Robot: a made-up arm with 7 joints.
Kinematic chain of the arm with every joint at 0, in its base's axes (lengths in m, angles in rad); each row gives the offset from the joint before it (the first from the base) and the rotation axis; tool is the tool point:
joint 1: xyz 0.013 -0.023 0.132 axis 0 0.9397 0.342
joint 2: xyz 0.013 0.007 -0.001 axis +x
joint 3: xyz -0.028 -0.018 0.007 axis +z
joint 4: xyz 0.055 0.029 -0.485 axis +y
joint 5: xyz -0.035 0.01 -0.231 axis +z
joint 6: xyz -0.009 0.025 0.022 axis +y
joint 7: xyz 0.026 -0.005 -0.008 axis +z
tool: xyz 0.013 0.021 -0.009
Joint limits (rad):
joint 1: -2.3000..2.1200
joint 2: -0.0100..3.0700
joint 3: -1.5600..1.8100
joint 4: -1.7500..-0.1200
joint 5: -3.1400..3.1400
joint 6: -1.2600..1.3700
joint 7: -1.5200..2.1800
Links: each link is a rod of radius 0.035 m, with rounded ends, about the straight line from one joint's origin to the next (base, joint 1, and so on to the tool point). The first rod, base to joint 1, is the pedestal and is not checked.
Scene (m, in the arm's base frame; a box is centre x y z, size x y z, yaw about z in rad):
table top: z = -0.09
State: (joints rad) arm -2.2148 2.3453 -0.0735 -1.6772 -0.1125 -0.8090 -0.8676
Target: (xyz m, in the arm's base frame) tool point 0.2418 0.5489 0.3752
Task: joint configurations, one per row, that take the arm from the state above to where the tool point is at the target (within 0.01 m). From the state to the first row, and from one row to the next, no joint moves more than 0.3 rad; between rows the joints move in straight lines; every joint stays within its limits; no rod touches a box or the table.
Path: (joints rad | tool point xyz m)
1: -1.9487 2.1376 -0.0230 -1.3836 -0.0736 -0.7948 -0.8589 | -0.2016 0.3877 0.4473
2: -1.6827 1.9300 0.0275 -1.0900 -0.0347 -0.7806 -0.8502 | -0.0617 0.4408 0.5113
3: -1.4166 1.7223 0.0780 -0.7965 0.0042 -0.7664 -0.8415 | 0.1016 0.4976 0.4904
4: -1.1506 1.5147 0.1285 -0.5029 0.0430 -0.7522 -0.8328 | 0.2418 0.5489 0.3752

